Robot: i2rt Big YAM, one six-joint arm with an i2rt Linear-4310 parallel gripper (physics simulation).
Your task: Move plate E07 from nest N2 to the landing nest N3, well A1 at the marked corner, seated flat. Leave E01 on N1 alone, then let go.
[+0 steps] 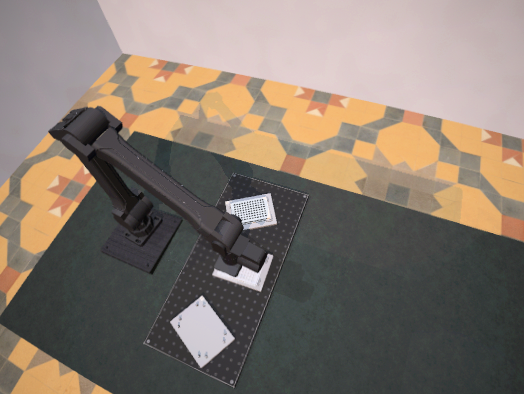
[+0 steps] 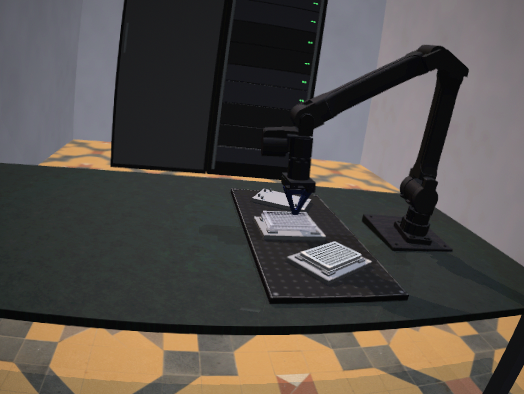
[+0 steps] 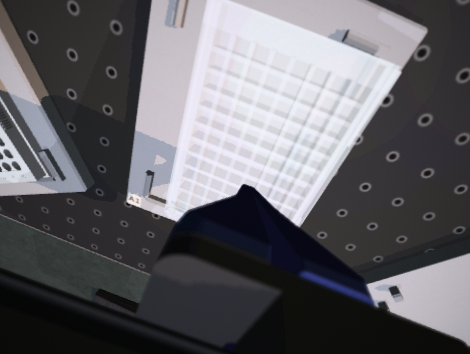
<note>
The gripper [image 2: 295,214] is shut and holds nothing. Also in view: a clear well plate [image 2: 275,220].
The clear well plate is seen too in image 3 [image 3: 271,105]. The gripper shows as well in image 3 [image 3: 243,195].
</note>
